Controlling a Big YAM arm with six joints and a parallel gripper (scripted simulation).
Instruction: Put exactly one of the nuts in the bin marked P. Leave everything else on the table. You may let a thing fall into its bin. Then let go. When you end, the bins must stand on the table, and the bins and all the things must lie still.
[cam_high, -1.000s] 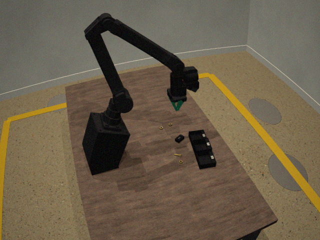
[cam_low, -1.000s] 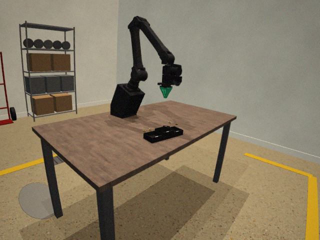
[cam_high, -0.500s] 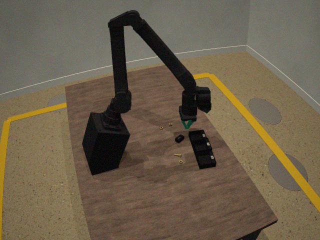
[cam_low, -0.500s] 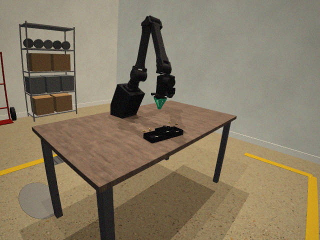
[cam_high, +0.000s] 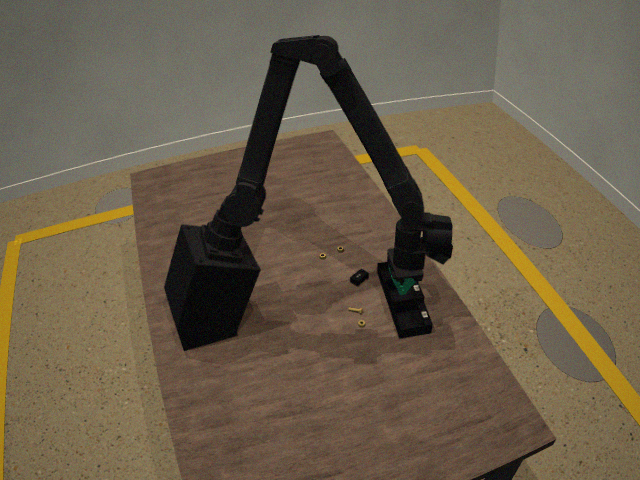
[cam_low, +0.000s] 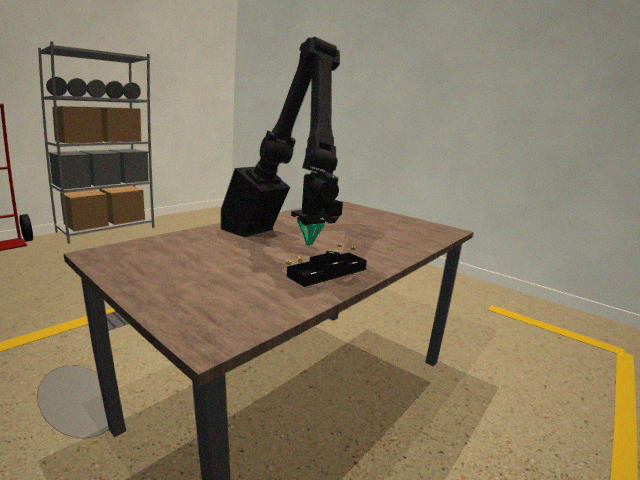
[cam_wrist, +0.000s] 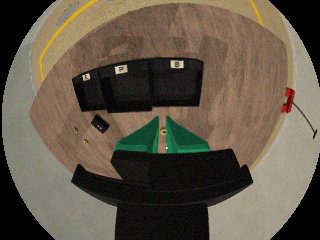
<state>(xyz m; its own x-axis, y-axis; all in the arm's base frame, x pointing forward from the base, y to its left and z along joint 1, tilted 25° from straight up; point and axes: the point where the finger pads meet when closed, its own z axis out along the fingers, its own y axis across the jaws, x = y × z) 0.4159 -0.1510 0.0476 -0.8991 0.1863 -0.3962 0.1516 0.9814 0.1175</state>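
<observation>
Now: hand 3 cm short of the bin, 6 cm to the right of it and 8 cm above it. Also, from my hand: brass bolt (9 cm behind, 6 cm to the left, 10 cm below); then small black block (4 cm behind, 18 cm to the left, 9 cm below).
</observation>
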